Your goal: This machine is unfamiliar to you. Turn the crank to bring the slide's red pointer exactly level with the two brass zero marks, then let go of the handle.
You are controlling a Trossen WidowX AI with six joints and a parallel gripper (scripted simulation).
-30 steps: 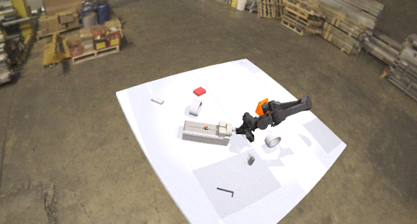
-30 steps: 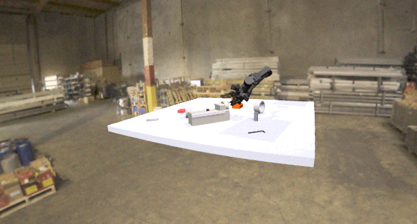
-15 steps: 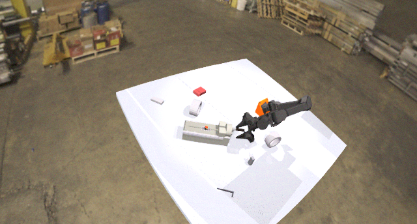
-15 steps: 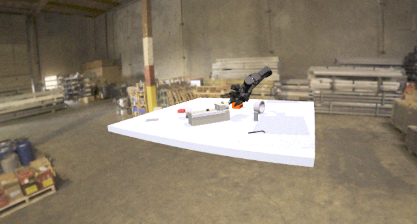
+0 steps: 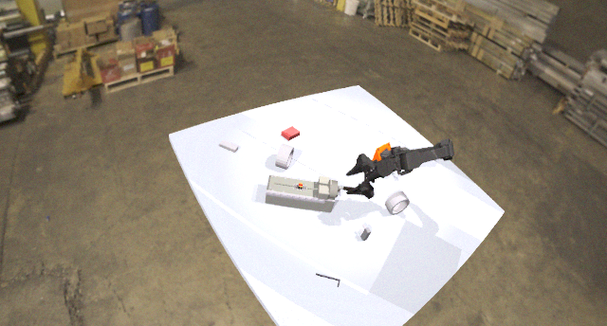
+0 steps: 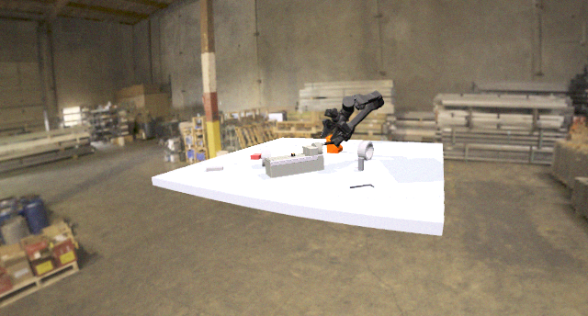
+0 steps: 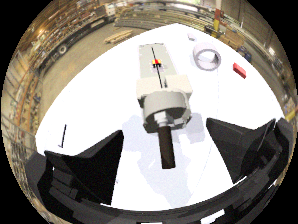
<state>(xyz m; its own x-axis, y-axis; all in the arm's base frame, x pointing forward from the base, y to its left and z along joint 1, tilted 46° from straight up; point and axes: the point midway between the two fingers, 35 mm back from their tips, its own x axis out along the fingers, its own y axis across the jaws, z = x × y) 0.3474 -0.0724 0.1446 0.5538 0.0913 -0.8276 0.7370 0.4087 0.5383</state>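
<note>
Right now the dark crank handle is 1 cm behind my gripper tip, 1 cm to the left of it and 2 cm below it. The rest, counted from my gripper tip: hex key (27 cm ahead, 22 cm to the left, 14 cm below); then red pointer (10 cm ahead, 13 cm to the right, 6 cm below); then small clip (3 cm ahead, 17 cm to the left, 11 cm below).
</note>
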